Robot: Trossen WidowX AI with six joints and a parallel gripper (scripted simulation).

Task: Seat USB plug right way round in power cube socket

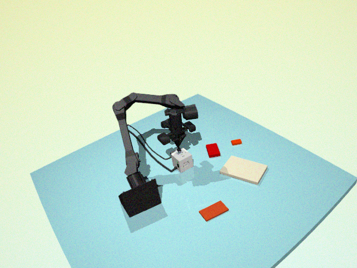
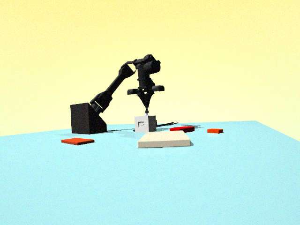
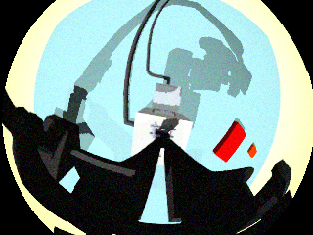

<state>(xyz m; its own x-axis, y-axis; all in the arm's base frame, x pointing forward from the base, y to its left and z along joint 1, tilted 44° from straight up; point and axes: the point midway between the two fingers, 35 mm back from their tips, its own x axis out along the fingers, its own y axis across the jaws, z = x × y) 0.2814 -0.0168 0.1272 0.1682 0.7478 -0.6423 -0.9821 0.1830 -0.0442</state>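
Now: gripper tip 2 cm above the USB plug. Also, from my gripper tip: cream slab 18 cm ahead, 28 cm to the right, 11 cm below; then USB socket 5 cm below; then red block 18 cm ahead, 5 cm to the right, 11 cm below.
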